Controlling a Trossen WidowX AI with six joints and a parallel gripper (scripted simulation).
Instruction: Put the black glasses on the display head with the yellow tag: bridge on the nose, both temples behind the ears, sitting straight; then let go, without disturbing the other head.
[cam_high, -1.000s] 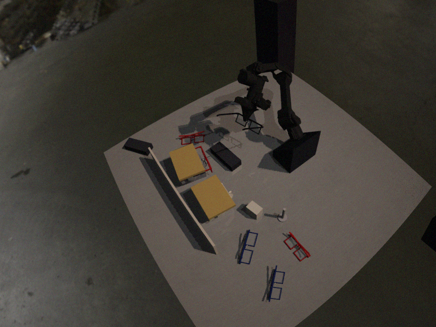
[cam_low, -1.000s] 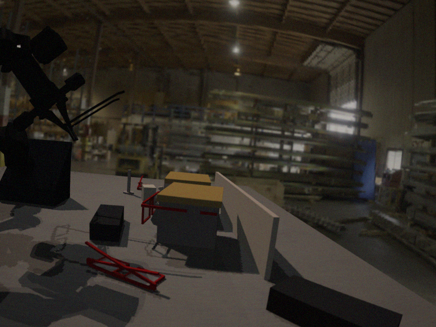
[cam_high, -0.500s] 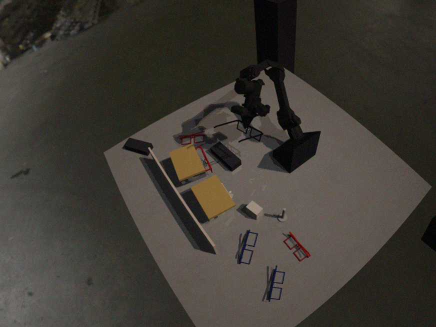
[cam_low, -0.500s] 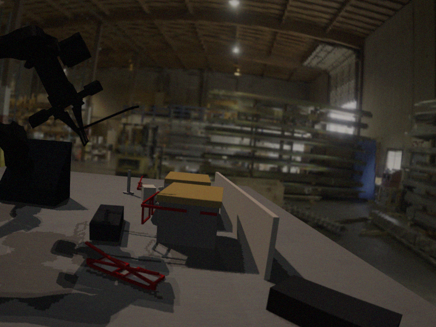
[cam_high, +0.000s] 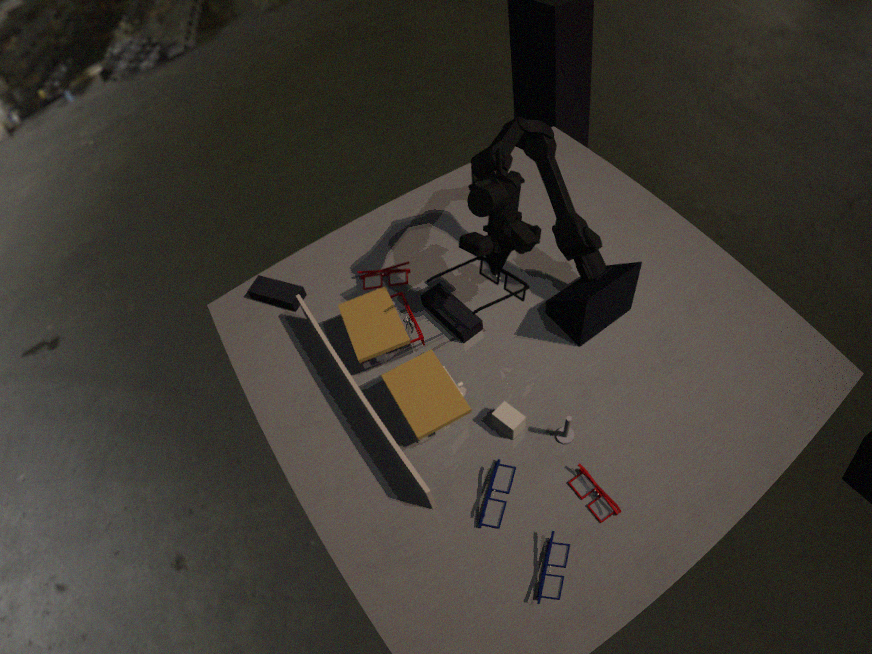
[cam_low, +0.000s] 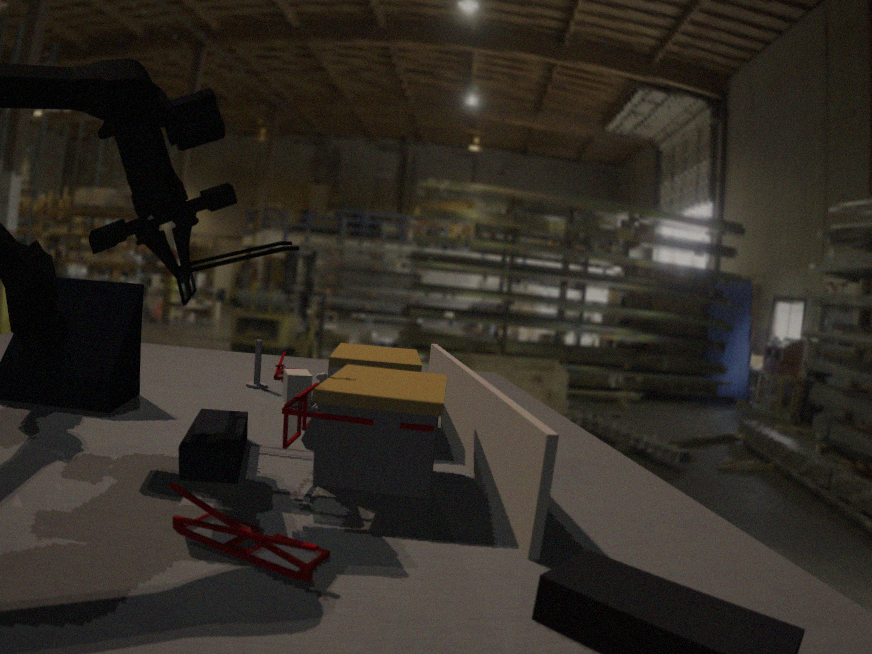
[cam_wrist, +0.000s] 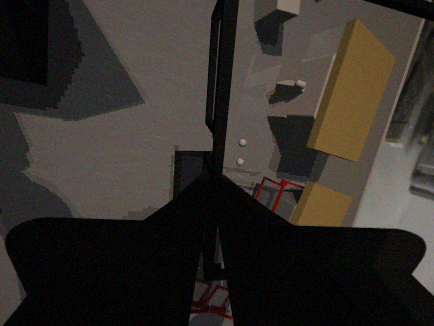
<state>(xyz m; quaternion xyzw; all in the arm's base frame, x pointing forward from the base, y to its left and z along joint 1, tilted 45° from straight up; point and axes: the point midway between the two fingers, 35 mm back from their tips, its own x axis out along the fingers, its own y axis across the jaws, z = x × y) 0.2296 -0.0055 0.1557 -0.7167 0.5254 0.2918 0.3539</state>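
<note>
My gripper tip is 240 mm short of the display head, 80 mm to the right of it and 130 mm above it. From my gripper tip the other things lie so: grey post stand 90 mm ahead, 310 mm to the left, 170 mm below; white block 160 mm ahead, 210 mm to the left, 160 mm below; white board 360 mm ahead, 50 mm to the right, 140 mm below.
</note>
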